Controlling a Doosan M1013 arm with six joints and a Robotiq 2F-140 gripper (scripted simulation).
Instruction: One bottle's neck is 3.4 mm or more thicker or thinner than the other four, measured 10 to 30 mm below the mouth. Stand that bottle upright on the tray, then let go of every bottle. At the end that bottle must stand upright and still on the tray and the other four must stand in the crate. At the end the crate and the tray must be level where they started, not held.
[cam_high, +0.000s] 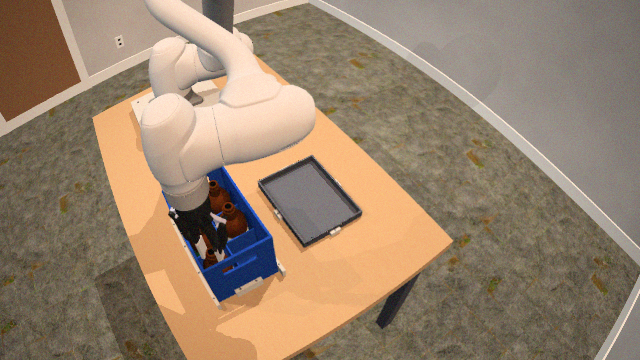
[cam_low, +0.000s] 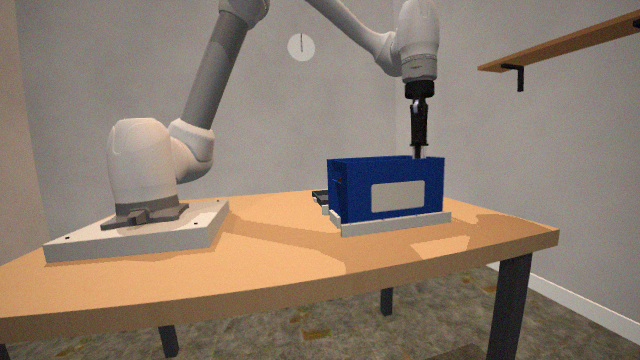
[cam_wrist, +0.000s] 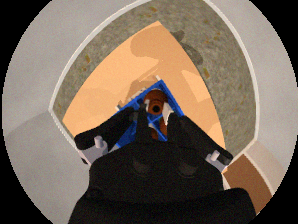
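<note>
Right now my hand is 9 cm past the bottle, 9 cm above it and 1 cm to the right of it. From my hand the other things lie so: blue crate (9 cm below, 8 cm behind, 6 cm to the left); then dark tray (34 cm to the left, 16 cm below, 6 cm behind).
</note>
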